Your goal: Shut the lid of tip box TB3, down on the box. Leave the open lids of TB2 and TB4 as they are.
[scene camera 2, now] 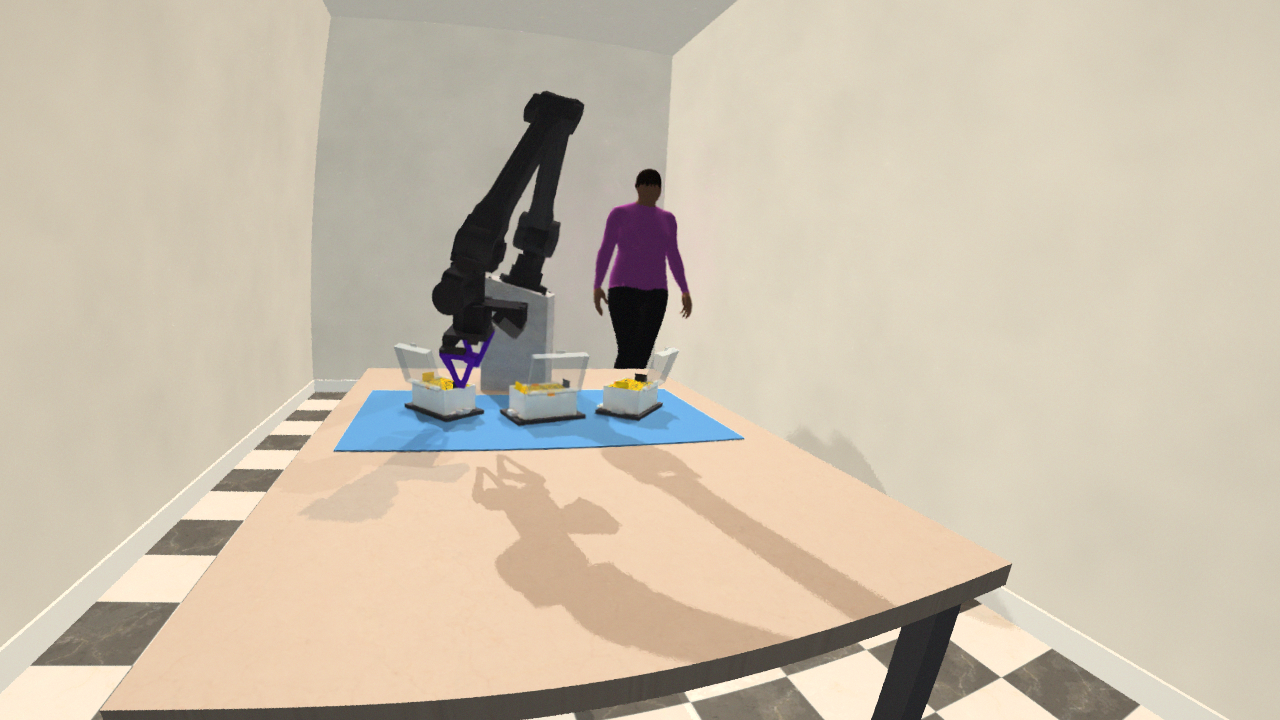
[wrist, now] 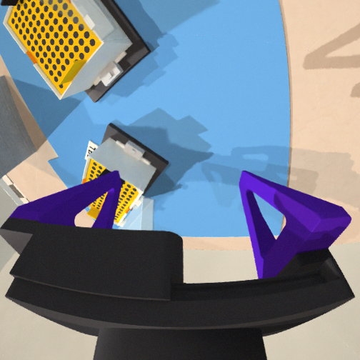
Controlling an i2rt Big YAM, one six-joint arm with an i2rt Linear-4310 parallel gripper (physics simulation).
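Frame: origin at the arm's base, x ahead, y right, z down, level; centimetres.
Seen in the pictures: gripper, fingertip midpoint: (scene camera 2: 468,376); arm's base at its link origin: (scene camera 2: 522,286).
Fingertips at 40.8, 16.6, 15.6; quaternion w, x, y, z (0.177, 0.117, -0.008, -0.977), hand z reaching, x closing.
Note:
Offsets run from my fingertips to a thing's middle, as dx, dy, dz. "*": to the spot under its first point. Level surfaces: height alone.
Three white tip boxes with yellow racks stand on dark bases, lids open: the left box {-16.1, +3.6, +7.2} (scene camera 2: 443,399) (wrist: 127,162), the middle box {-10.4, -16.2, +7.2} (scene camera 2: 541,406) (wrist: 111,47) and the right box {-12.4, -36.7, +7.2} (scene camera 2: 629,399). The left box's clear lid {* -9.9, +10.2, -0.4} (scene camera 2: 416,365) (wrist: 145,214) leans outward; the gripper partly hides it in the wrist view. The middle lid {* -1.2, -18.0, -1.2} (scene camera 2: 559,368) stands up at the back, and the right lid {* -5.1, -42.4, -0.9} (scene camera 2: 664,365) leans right. The tag by the left box starts "TB"; its number is unclear, so I cannot tell which is TB3. My gripper (scene camera 2: 460,383) (wrist: 179,177) is open and empty, close above the left box.
The boxes stand on a blue mat {dz +10.5} (scene camera 2: 384,431) (wrist: 235,75) on the tan table {dz +10.8} (scene camera 2: 358,582) (wrist: 325,125). The arm's grey pedestal (scene camera 2: 528,344) (wrist: 17,125) rises behind the boxes. A person in a purple top (scene camera 2: 642,241) stands beyond the table.

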